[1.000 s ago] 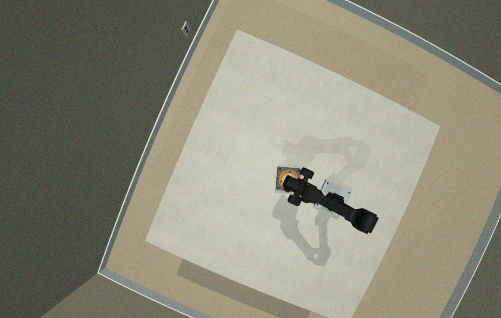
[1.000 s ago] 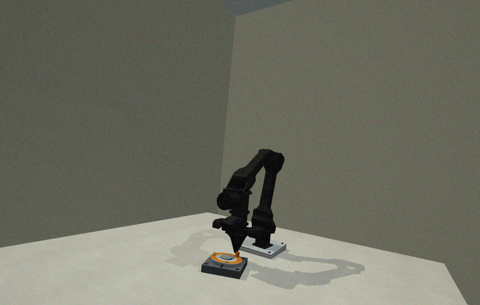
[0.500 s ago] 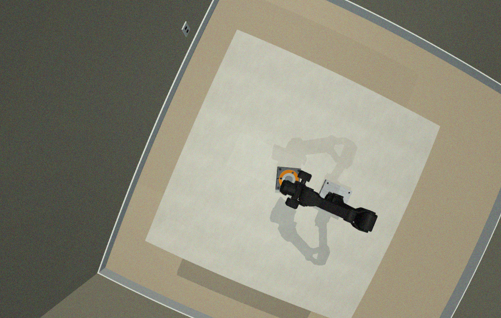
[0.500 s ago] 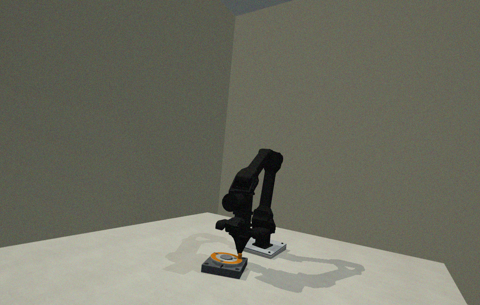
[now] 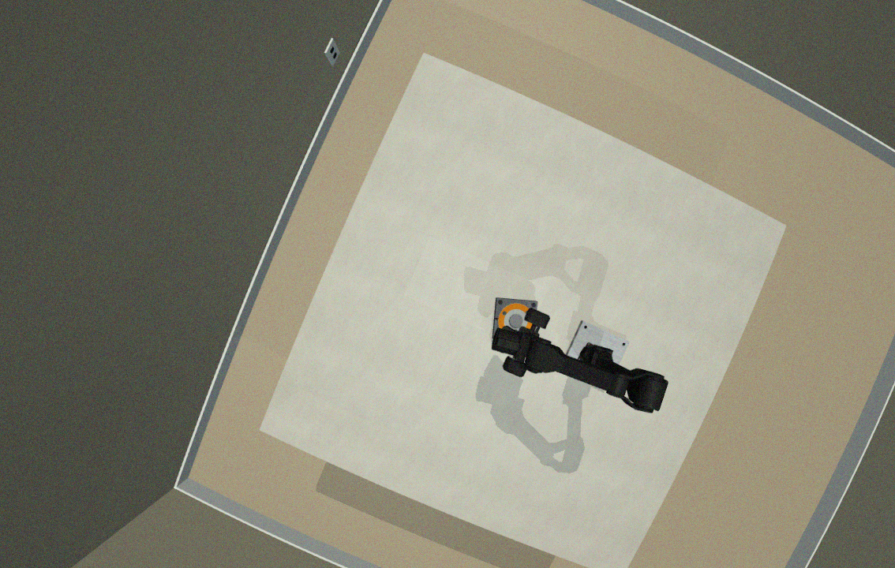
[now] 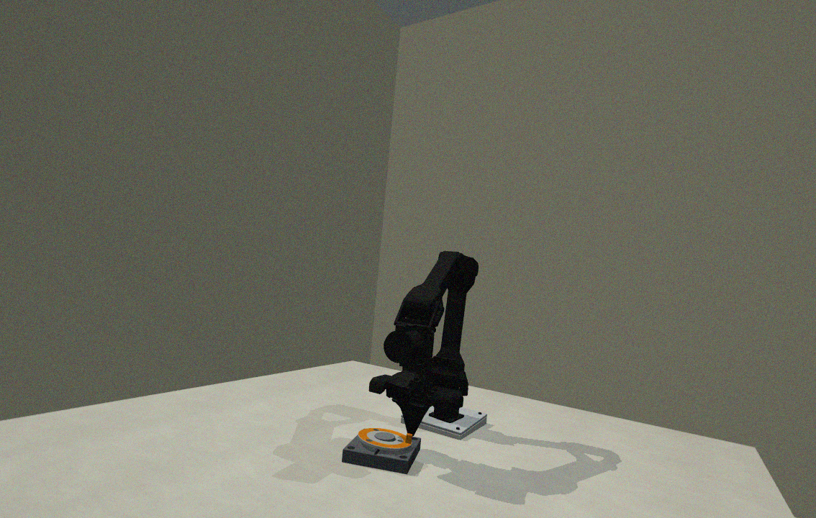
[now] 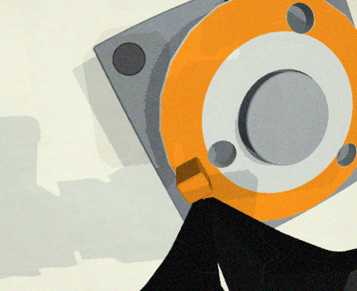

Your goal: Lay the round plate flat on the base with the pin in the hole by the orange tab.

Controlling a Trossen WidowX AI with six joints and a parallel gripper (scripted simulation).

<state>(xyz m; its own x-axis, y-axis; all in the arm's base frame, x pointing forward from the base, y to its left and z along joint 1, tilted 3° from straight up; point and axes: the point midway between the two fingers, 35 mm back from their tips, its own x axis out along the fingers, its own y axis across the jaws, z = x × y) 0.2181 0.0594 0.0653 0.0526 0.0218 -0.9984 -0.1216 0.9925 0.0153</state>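
Now: gripper tip 30 mm short of the round plate and 20 mm to the left of it. The rest, counted from my gripper tip: grey square base: 40 mm ahead, 40 mm to the right, 20 mm below.
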